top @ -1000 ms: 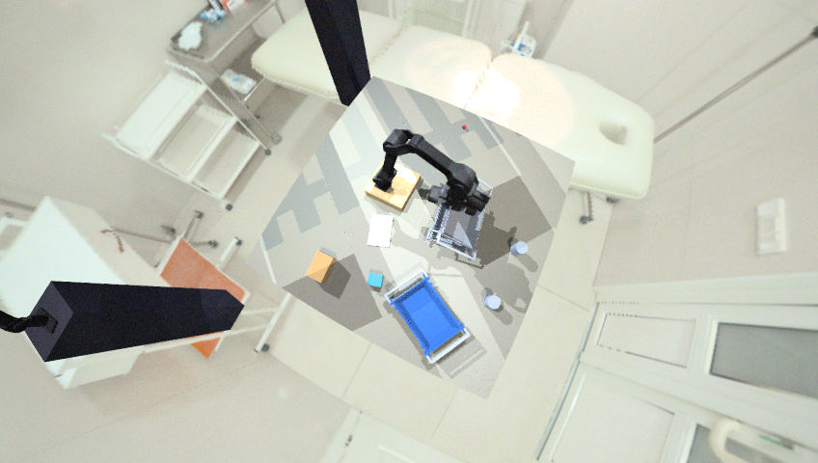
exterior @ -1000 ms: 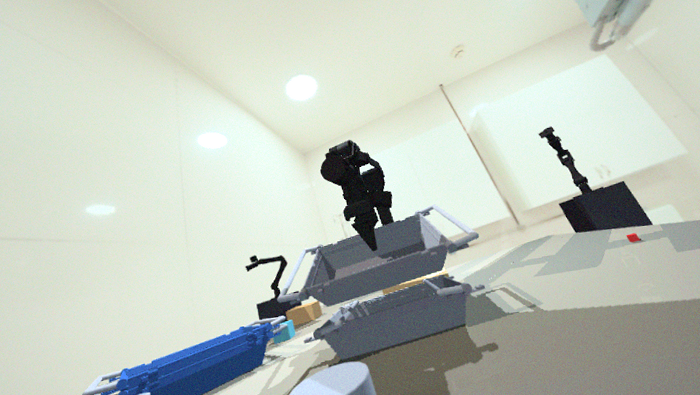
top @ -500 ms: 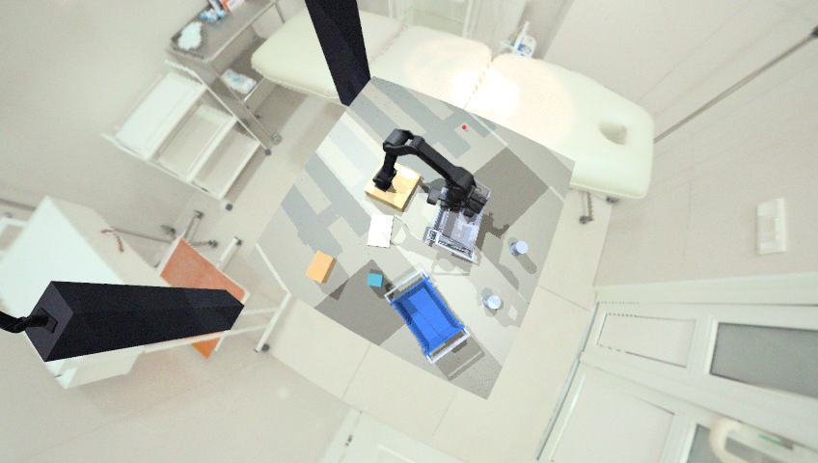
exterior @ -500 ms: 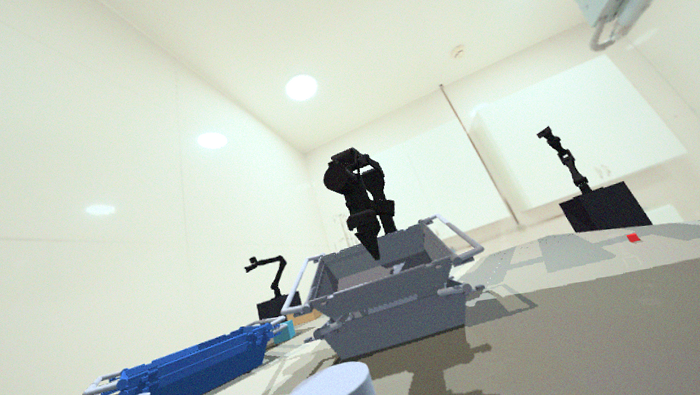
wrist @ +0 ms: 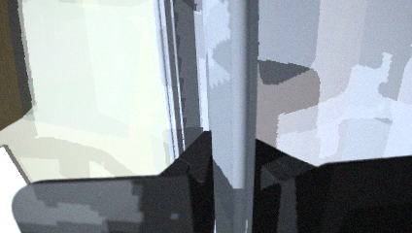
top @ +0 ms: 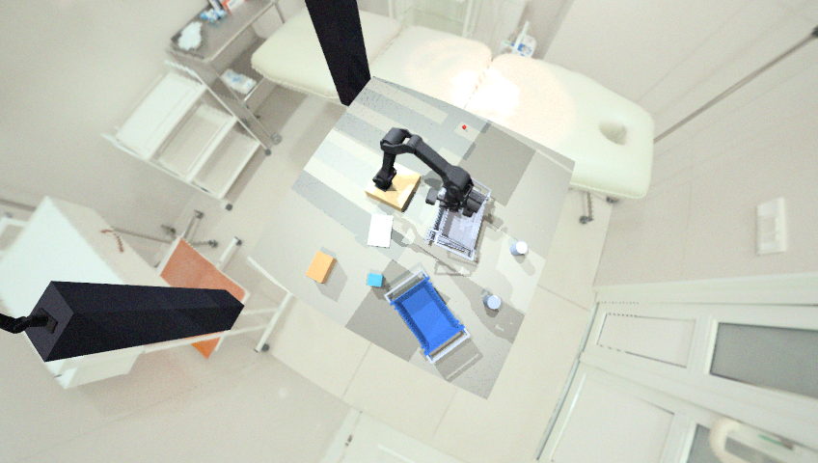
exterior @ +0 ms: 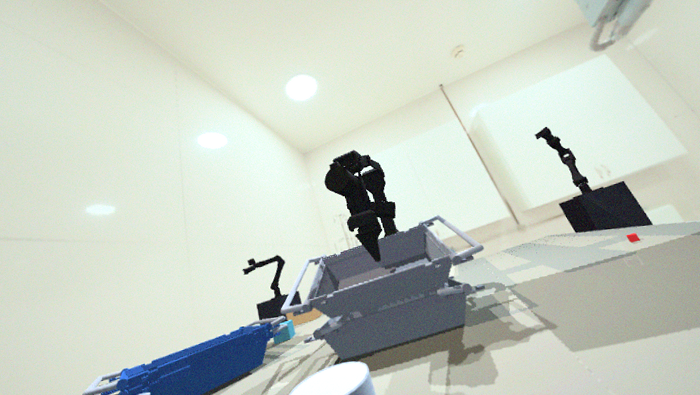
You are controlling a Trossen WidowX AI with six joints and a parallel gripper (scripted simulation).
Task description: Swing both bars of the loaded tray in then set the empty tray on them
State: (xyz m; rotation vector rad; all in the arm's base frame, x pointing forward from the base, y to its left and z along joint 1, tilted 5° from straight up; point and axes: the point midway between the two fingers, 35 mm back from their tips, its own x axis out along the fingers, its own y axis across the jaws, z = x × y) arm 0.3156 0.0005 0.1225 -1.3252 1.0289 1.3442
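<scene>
The grey tray is 8 cm ahead of my gripper tip and 1 cm to the left of it. Round my gripper tip: cyan block: 40 cm to the right, 12 cm behind, 11 cm below; then white card: 23 cm behind, 19 cm to the right, 13 cm below; then red block: 52 cm to the left, 14 cm behind, 13 cm below.
</scene>
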